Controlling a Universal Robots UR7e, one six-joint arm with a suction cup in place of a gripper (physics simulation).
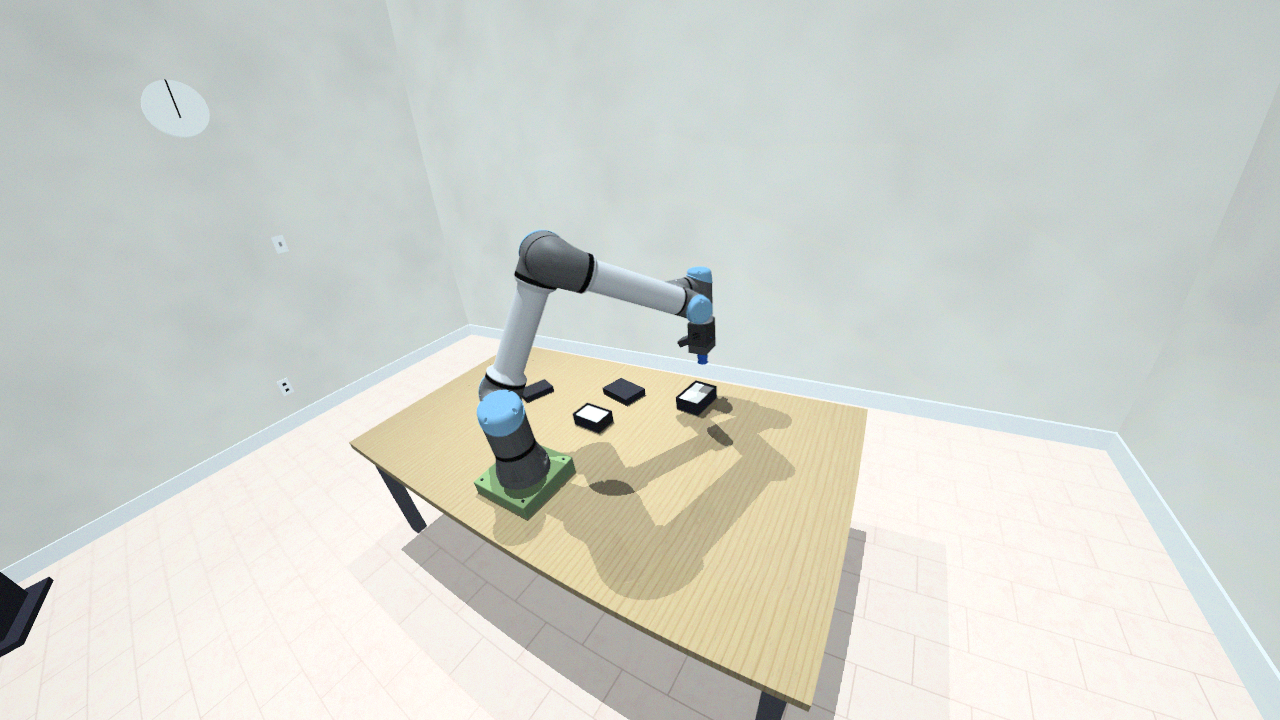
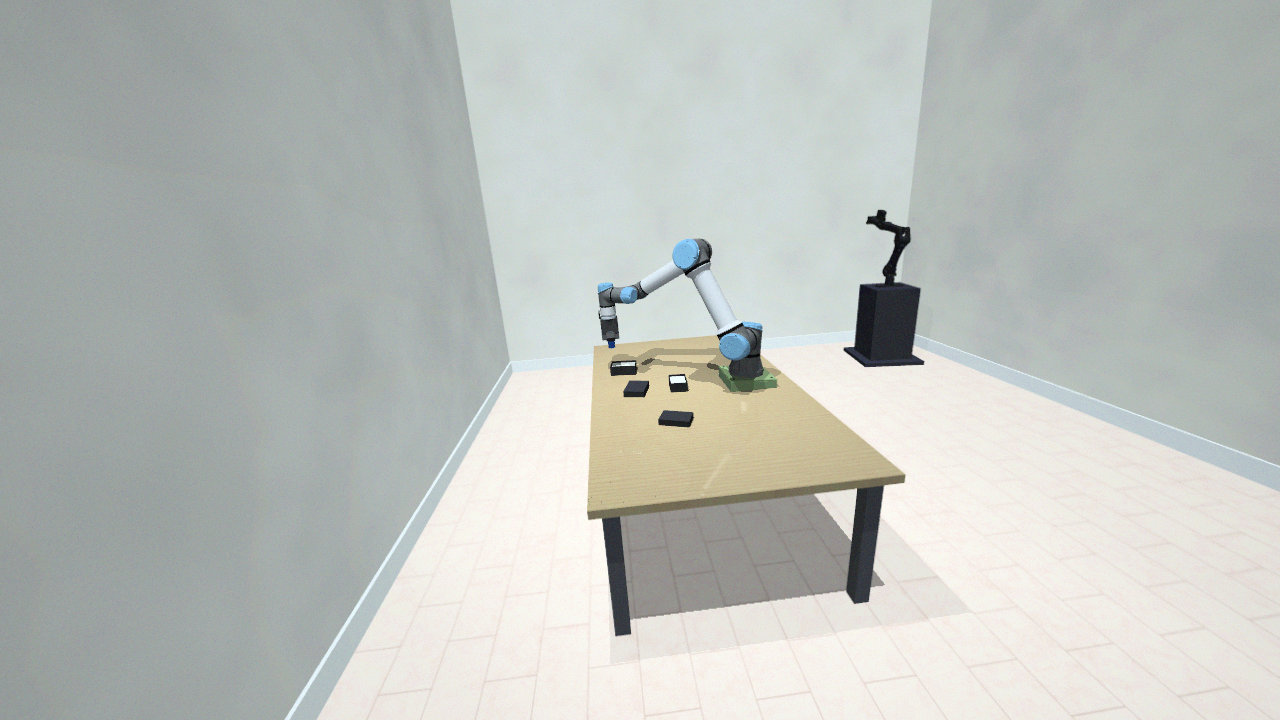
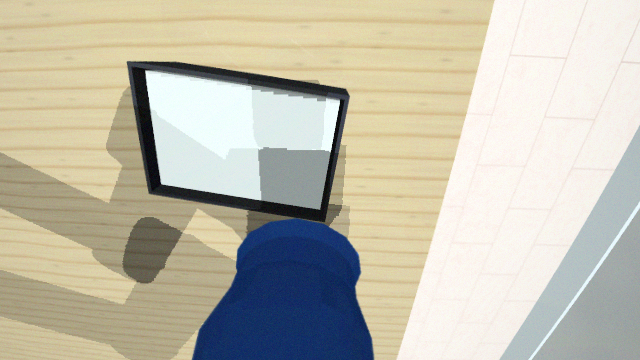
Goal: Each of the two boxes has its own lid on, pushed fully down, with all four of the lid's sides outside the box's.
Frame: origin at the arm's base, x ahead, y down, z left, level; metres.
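Seen in the pictures: hand, tool point: (image 1: 702, 362) (image 2: 611, 347) (image 3: 297, 271); arm's base, link origin: (image 1: 524, 469) (image 2: 745, 372).
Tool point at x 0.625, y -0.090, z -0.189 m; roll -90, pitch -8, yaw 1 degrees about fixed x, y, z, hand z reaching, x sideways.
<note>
Offsets run from my tool point to a thing's top centre. Level surfaces: height alone.
The larger box @(dx -0.050, dy +0.088, dz -0.003 m) (image 1: 696, 397) (image 2: 623, 368) (image 3: 205, 132) is black-walled with a white inside and stands open on the table, without a lid. The smaller box @(dx -0.319, dy +0.093, dz +0.229 m) (image 1: 592, 417) (image 2: 677, 383), also black with a white inside, stands open nearer the arm's base. One dark lid @(dx -0.134, dy +0.109, dz +0.259 m) (image 1: 623, 391) (image 2: 636, 388) lies flat on the table between the larger box and the other dark lid @(dx -0.305, dy +0.112, dz +0.571 m) (image 1: 537, 390) (image 2: 675, 418), which lies farther along the table. My gripper, a blue suction cup (image 1: 702, 359) (image 2: 611, 343) (image 3: 299, 231), is open and holds nothing. It hangs above the larger box, apart from it.
The wooden table @(dy +0.135 m) (image 1: 751, 537) (image 2: 644, 465) carries the arm's green base plate (image 1: 556, 471) (image 2: 760, 382). The larger box stands near a table edge, with the floor beyond. A dark pedestal (image 2: 886, 322) with a small black arm stands away from the table. Arm shadows cross the tabletop.
</note>
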